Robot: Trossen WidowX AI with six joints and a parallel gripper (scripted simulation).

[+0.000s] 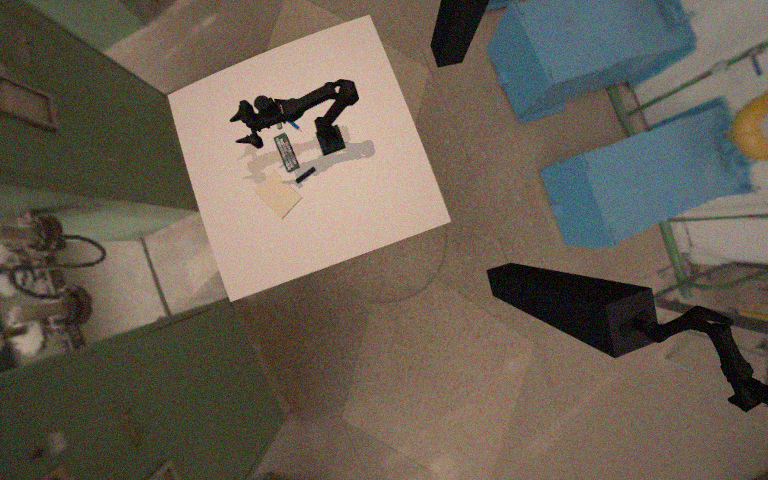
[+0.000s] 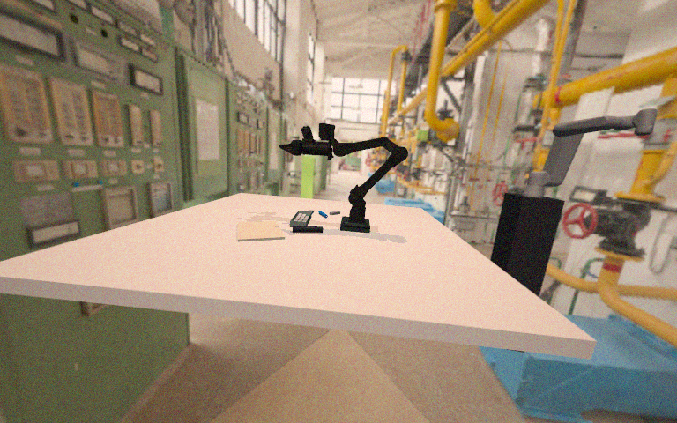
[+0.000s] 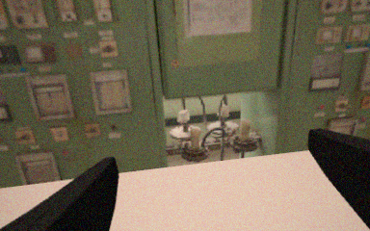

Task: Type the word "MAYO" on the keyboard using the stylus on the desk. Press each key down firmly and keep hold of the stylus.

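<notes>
Now: the blue stylus 180 mm behind my gripper tip, 140 mm to the right of it and 320 mm below it. Round my gripper tip: small black bar: 170 mm behind, 140 mm to the left, 320 mm below; small grey block: 90 mm behind, 190 mm to the right, 330 mm below; tan pad: 10 mm ahead, 200 mm to the left, 330 mm below.
</notes>
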